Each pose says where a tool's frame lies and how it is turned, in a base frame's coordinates. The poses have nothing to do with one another.
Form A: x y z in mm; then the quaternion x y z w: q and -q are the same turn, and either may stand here.
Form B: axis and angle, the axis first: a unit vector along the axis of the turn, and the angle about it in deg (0 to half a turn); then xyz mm. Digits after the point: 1 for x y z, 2 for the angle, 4 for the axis.
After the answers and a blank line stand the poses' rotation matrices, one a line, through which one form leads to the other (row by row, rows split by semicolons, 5 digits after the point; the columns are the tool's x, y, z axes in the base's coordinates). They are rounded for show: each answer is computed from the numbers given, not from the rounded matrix.
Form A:
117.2, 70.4, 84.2, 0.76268, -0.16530, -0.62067, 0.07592
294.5, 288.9, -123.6, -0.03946, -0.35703, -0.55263, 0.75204
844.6, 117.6, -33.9, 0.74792, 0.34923, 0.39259, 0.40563
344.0, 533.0, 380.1, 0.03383, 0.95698, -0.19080, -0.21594
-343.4, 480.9, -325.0, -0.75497, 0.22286, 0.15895, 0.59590
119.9, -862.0, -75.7, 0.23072, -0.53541, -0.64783, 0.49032
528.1, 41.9, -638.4, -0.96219, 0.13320, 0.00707, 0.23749
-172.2, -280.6, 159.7, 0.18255, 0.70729, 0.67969, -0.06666
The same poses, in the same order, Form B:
0.7649, -0.1658, -0.6225, 171.29, 117.2, 70.4, 84.2
-0.0599, -0.5417, -0.8384, 82.46, 294.5, 288.9, -123.6
0.8183, 0.3821, 0.4295, 132.14, 844.6, 117.6, -33.9
-0.0346, -0.9801, 0.1954, 155.06, 344.0, 533.0, 380.1
-0.9401, 0.2775, 0.1979, 106.85, -343.4, 480.9, -325.0
0.2647, -0.6143, -0.7433, 121.28, 119.9, -862.0, -75.7
-0.9905, 0.1371, 0.0073, 152.52, 528.1, 41.9, -638.4
-0.1830, -0.7089, -0.6812, 172.36, -172.2, -280.6, 159.7

0.17489 -0.15790 -0.97184; -0.34638 -0.93382 0.08939; -0.92165 0.32100 -0.21801
0.13425 0.85938 -0.49339; -0.80303 0.38608 0.45397; 0.58062 0.33526 0.74194
0.44783 0.20390 0.87056; 0.84088 -0.42701 -0.33255; 0.30393 0.88096 -0.36268
-0.90445 -0.01765 -0.42621; 0.14715 0.92490 -0.35058; 0.40040 -0.37980 -0.83393
0.85014 -0.52594 0.02560; -0.14707 -0.19048 0.97061; -0.50561 -0.82892 -0.23928
-0.41271 0.38823 -0.82398; -0.88235 0.05416 0.46746; 0.22611 0.91997 0.32020
0.96442 -0.25968 0.04966; -0.25297 -0.85171 0.45890; -0.07687 -0.45514 -0.88710
-0.92446 0.34885 0.15386; 0.16761 0.00940 0.98581; 0.34245 0.93713 -0.06716

